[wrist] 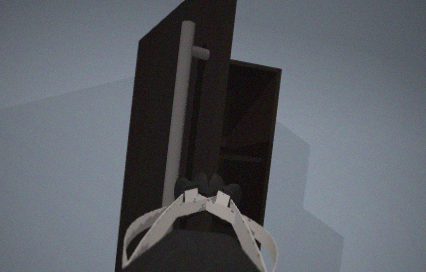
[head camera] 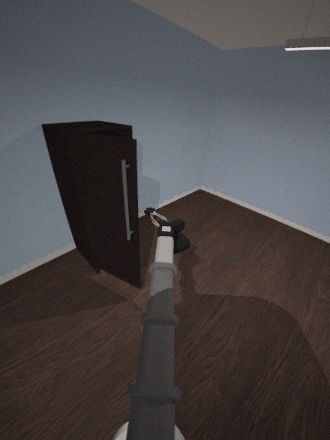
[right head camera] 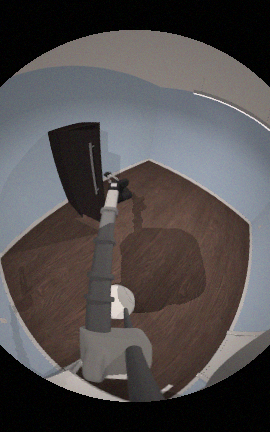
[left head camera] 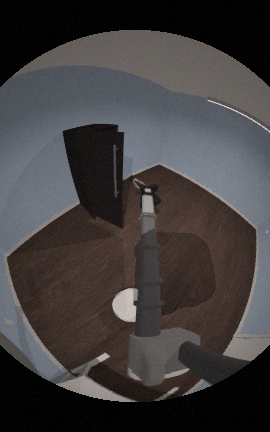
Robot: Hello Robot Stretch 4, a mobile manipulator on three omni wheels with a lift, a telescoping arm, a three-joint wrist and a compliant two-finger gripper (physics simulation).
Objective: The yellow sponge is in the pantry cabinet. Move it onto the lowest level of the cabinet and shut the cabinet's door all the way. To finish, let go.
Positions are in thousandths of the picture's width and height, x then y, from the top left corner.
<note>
I see my gripper (wrist: 489, 693) and a pantry cabinet (head camera: 289, 372).
The pantry cabinet also shows in the wrist view (wrist: 457, 406), in the right head camera view (right head camera: 280, 344) and in the left head camera view (left head camera: 350, 353).
</note>
